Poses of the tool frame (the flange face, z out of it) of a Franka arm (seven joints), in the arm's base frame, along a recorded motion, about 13 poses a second.
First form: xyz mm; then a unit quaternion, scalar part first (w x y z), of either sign.
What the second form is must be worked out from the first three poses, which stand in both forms.
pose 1, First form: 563.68, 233.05, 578.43, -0.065, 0.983, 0.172, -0.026
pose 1, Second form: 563.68, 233.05, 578.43, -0.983, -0.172, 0.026, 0.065
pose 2, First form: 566.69, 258.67, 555.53, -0.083, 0.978, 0.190, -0.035
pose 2, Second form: 566.69, 258.67, 555.53, -0.978, -0.190, 0.035, 0.083
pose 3, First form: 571.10, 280.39, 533.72, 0.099, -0.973, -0.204, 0.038
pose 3, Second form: 571.10, 280.39, 533.72, -0.973, -0.204, 0.038, 0.099
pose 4, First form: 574.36, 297.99, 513.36, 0.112, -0.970, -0.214, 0.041
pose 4, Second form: 574.36, 297.99, 513.36, -0.970, -0.214, 0.041, 0.112
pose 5, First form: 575.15, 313.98, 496.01, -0.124, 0.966, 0.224, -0.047
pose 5, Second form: 575.15, 313.98, 496.01, -0.966, -0.224, 0.047, 0.124
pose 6, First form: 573.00, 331.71, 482.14, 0.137, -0.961, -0.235, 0.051
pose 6, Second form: 573.00, 331.71, 482.14, -0.961, -0.235, 0.051, 0.137
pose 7, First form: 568.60, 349.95, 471.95, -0.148, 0.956, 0.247, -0.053
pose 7, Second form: 568.60, 349.95, 471.95, -0.956, -0.247, 0.053, 0.148
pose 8, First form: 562.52, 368.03, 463.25, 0.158, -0.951, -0.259, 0.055
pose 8, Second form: 562.52, 368.03, 463.25, -0.951, -0.259, 0.055, 0.158
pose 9, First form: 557.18, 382.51, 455.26, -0.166, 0.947, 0.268, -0.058
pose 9, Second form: 557.18, 382.51, 455.26, -0.947, -0.268, 0.058, 0.166
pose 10, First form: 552.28, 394.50, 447.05, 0.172, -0.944, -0.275, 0.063
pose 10, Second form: 552.28, 394.50, 447.05, -0.944, -0.275, 0.063, 0.172
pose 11, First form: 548.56, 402.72, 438.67, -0.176, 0.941, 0.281, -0.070
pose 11, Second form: 548.56, 402.72, 438.67, -0.941, -0.281, 0.070, 0.176
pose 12, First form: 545.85, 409.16, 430.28, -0.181, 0.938, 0.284, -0.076
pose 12, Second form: 545.85, 409.16, 430.28, -0.938, -0.284, 0.076, 0.181
